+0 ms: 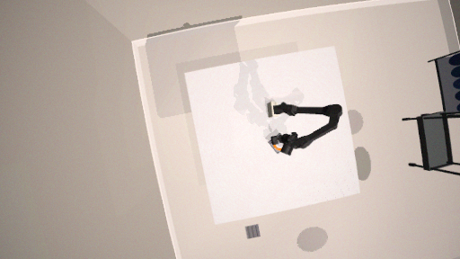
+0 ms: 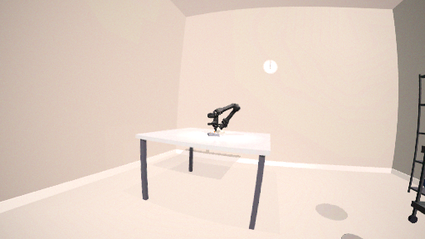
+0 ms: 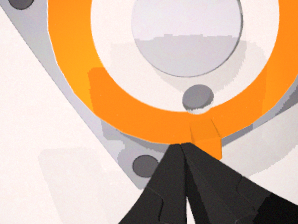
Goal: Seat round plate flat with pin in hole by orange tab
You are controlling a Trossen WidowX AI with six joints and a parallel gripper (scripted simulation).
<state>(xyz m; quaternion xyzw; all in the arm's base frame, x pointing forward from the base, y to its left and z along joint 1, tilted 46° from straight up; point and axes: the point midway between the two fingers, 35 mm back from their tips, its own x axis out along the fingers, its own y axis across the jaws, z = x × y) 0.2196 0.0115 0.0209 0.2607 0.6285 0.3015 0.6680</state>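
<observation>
The orange round plate lies 30 mm ahead of my gripper tip, 10 mm to the right of it and 10 mm below it. The rest, counted from my gripper tip: grey square base: 50 mm ahead, 20 mm below.
</observation>
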